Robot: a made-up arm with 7 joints.
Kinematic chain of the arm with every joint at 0, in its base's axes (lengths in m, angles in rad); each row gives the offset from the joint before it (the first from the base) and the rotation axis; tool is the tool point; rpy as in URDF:
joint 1: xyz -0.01 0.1 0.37 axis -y
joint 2: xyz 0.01 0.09 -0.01 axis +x
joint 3: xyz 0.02 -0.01 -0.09 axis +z
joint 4: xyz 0.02 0 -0.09 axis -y
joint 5: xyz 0.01 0 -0.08 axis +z
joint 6: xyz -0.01 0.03 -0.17 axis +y
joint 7: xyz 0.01 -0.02 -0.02 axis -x
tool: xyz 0.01 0.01 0 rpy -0.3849 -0.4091 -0.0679
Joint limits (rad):
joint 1: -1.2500..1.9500
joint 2: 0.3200..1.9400
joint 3: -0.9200..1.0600
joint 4: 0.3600..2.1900
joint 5: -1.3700..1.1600
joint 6: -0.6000..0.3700
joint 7: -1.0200..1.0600
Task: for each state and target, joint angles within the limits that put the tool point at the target. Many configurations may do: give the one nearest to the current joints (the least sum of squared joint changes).
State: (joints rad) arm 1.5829 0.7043 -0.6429 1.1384 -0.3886 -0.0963 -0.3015
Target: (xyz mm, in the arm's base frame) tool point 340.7 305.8 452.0
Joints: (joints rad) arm 1.1497 1.2198 -0.8835 1.3651 -0.4129 -0.2517 -0.3612
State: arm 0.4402 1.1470 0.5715 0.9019 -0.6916 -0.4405 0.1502
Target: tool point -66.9 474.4 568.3
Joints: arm 1.1593 1.2012 1.0600 1.2986 -0.5660 -0.5905 0.0870
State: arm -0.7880 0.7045 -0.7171 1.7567 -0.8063 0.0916 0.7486
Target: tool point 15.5 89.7 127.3
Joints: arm -0.9212 0.8804 -0.6980 2.1828 -0.8116 -0.0036 0.7152
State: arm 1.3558 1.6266 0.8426 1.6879 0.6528 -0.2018 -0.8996
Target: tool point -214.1 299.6 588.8
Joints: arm 1.4312 1.7551 0.8921 1.6418 0.6555 -0.1802 -0.8911
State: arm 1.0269 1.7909 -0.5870 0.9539 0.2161 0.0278 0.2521
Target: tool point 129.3 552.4 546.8
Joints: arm 1.1706 1.9400 -0.8169 0.9543 0.2157 -0.1504 0.1707
